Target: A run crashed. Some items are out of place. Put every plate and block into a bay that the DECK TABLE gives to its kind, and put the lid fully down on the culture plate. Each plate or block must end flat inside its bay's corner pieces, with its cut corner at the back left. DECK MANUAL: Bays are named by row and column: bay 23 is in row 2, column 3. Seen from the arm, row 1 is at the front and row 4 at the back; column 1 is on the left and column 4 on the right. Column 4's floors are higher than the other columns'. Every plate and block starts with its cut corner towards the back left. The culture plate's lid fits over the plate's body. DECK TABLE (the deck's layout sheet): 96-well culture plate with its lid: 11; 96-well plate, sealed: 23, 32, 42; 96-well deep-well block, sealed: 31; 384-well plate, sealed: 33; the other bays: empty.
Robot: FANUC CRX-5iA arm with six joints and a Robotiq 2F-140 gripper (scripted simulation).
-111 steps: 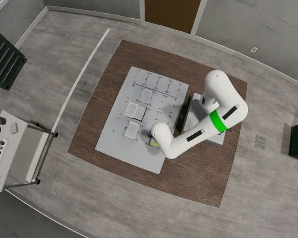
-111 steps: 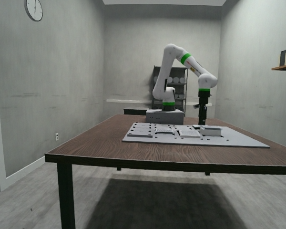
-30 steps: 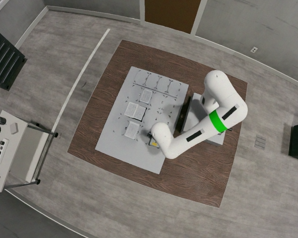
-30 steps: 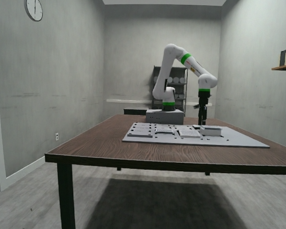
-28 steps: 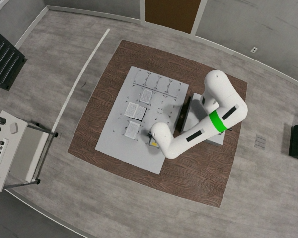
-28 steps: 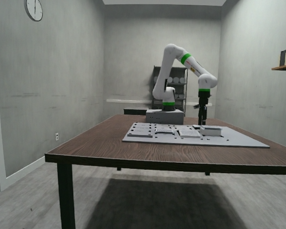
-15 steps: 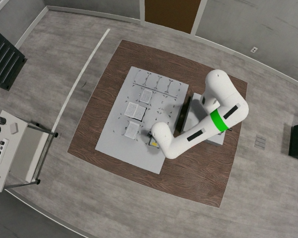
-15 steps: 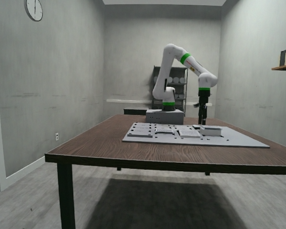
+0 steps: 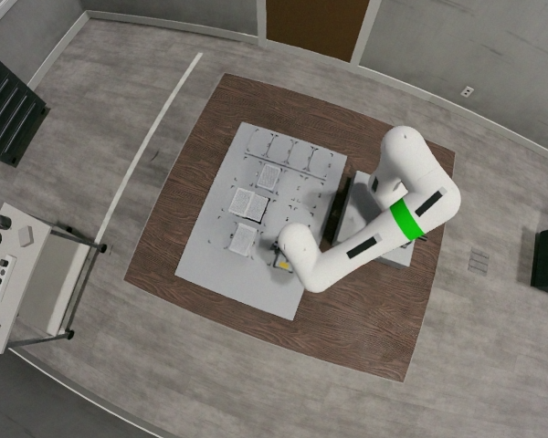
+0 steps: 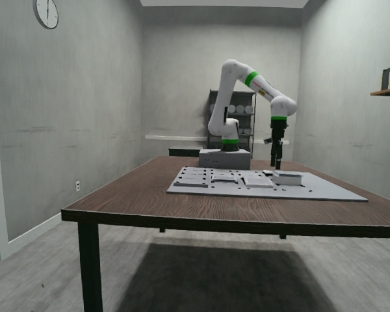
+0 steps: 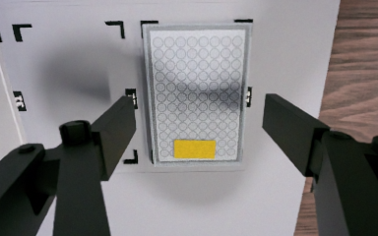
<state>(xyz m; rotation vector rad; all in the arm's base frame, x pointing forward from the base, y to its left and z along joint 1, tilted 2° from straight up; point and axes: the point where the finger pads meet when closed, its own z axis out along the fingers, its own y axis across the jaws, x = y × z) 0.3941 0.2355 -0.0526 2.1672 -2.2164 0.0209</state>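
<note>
Right now my hand is 210 mm short of the deep-well block and 40 mm above it.
</note>
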